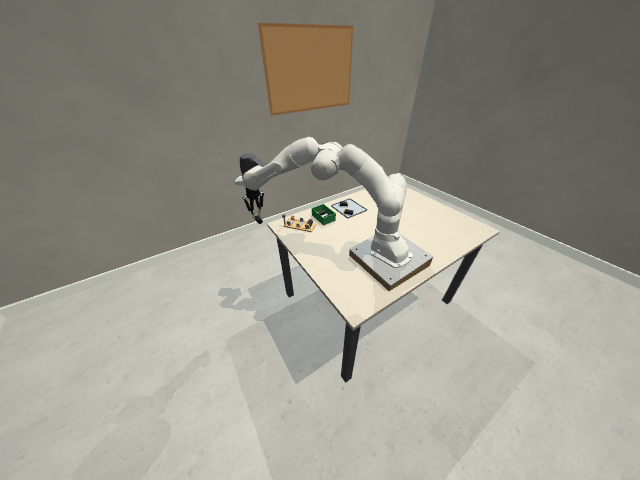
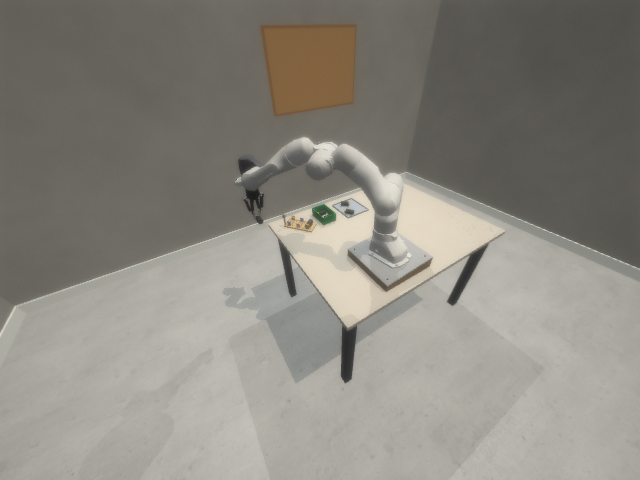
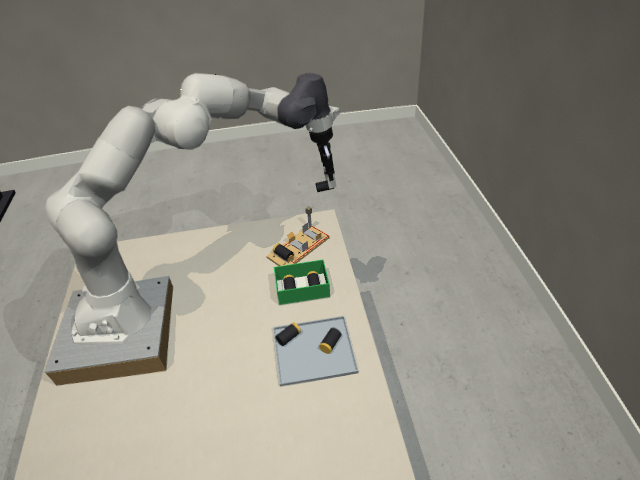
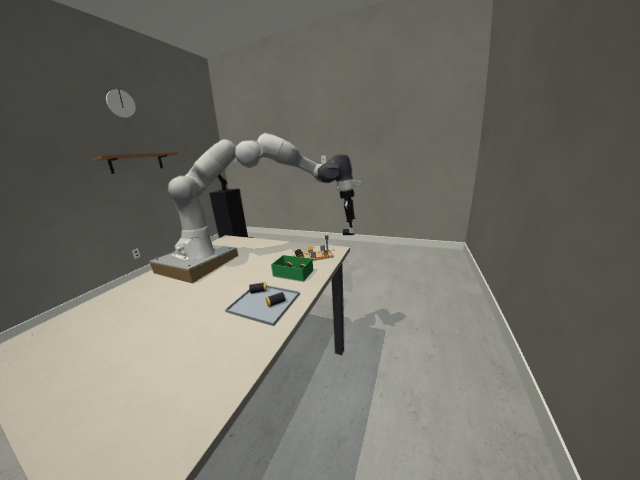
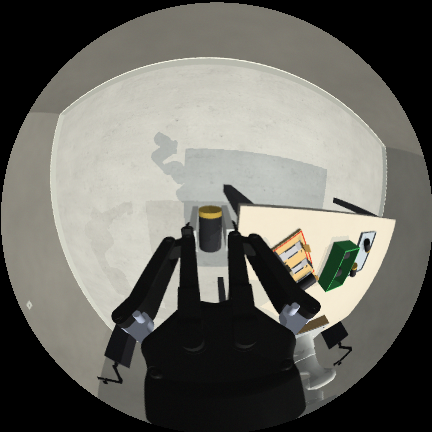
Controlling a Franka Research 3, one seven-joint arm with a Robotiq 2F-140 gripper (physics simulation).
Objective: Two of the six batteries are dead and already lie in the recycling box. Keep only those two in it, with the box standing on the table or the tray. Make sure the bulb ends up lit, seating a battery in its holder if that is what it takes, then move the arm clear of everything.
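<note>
My gripper is shut on a black battery with a yellow end. It holds it in the air beyond the table corner, past the holder board. The wooden holder board has one battery at one end; its other holders look unfilled. The bulb on its post looks unlit. The green box stands on the table with two batteries in it. Two batteries lie on the grey tray.
The table carries the arm's base plate. The green box stands between the board and the tray. The board is near the table corner, with the bulb post rising beside it. Walls surround the floor.
</note>
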